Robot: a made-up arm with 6 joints. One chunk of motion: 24 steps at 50 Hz.
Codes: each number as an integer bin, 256 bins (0 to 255) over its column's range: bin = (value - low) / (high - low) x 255, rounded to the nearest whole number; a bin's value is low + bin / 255 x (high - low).
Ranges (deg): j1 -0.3..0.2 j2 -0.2..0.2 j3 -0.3..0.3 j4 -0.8..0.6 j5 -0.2..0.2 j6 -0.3..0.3
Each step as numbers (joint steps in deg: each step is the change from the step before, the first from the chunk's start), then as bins.
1 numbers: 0.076 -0.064 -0.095 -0.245 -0.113 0.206
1 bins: 192 87 87 101 55 215
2 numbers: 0.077 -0.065 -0.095 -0.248 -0.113 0.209
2 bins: 192 86 87 101 55 216
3 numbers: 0.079 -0.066 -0.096 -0.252 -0.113 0.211
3 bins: 193 85 87 100 55 217
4 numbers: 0.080 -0.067 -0.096 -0.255 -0.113 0.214
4 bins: 194 85 87 99 55 218
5 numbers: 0.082 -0.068 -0.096 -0.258 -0.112 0.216
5 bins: 195 84 87 99 56 219
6 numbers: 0.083 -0.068 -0.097 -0.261 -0.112 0.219
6 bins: 195 84 86 98 56 221
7 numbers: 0.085 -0.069 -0.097 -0.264 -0.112 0.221
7 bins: 196 84 86 98 56 221
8 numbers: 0.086 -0.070 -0.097 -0.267 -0.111 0.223
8 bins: 197 83 86 97 57 222
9 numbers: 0.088 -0.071 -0.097 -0.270 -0.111 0.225
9 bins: 198 82 86 97 57 223
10 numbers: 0.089 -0.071 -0.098 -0.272 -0.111 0.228
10 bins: 198 82 86 96 57 224
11 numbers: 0.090 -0.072 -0.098 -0.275 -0.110 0.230
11 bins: 199 82 86 96 57 225
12 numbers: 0.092 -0.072 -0.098 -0.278 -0.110 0.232
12 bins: 200 82 86 95 57 226
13 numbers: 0.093 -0.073 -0.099 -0.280 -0.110 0.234
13 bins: 200 81 85 95 57 227
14 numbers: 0.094 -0.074 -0.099 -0.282 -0.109 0.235
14 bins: 201 80 85 94 58 227
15 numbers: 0.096 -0.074 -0.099 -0.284 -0.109 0.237
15 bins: 202 80 85 94 58 228
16 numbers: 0.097 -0.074 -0.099 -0.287 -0.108 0.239
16 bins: 202 80 85 93 59 229
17 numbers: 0.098 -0.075 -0.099 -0.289 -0.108 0.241
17 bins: 203 80 85 93 59 230
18 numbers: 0.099 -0.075 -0.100 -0.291 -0.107 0.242
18 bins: 203 80 85 93 59 230
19 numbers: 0.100 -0.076 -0.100 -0.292 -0.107 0.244
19 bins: 204 79 85 93 59 231
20 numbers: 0.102 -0.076 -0.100 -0.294 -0.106 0.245
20 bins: 205 79 85 92 60 232
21 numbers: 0.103 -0.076 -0.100 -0.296 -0.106 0.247
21 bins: 206 79 85 92 60 232
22 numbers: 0.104 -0.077 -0.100 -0.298 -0.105 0.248
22 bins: 206 78 85 91 61 233
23 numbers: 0.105 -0.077 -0.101 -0.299 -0.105 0.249
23 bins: 207 78 85 91 61 233
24 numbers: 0.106 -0.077 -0.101 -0.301 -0.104 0.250
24 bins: 207 78 85 91 61 234
